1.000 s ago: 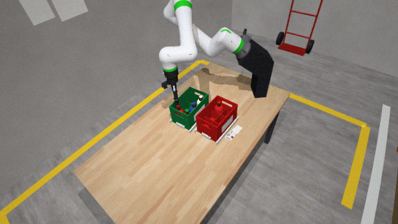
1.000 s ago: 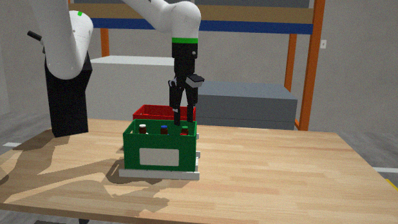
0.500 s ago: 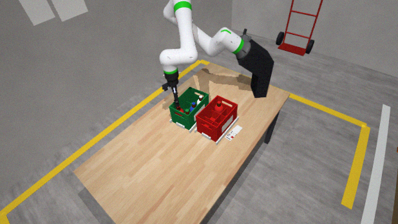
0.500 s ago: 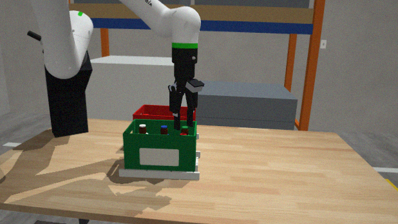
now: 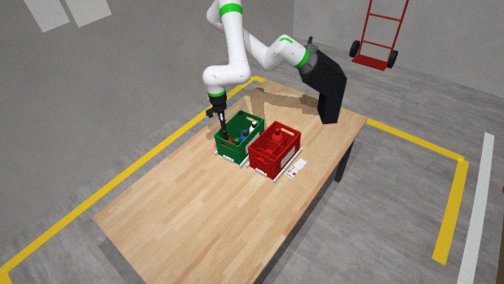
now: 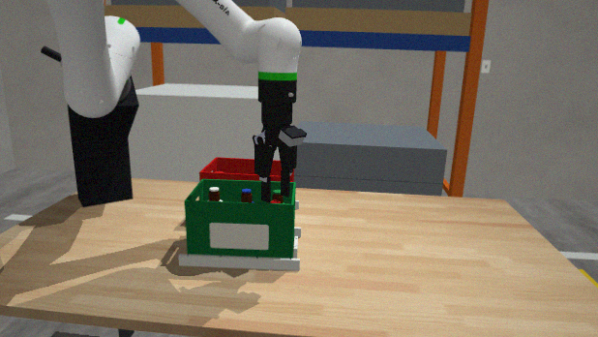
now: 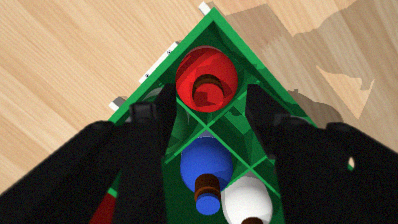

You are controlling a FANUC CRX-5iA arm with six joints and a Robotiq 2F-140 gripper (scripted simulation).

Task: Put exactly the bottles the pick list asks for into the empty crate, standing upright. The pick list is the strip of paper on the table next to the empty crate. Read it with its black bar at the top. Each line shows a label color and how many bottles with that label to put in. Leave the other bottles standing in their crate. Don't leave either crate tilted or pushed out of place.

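Right now my hand is 80 mm past the green crate, 60 mm to the right of it and 120 mm above it. The rest, counted from my hand: blue-label bottle 70 mm behind, 100 mm to the left, 120 mm below; then red crate 40 mm behind, 300 mm to the left, 120 mm below; then white-capped bottle 160 mm behind, 130 mm to the left, 120 mm below.
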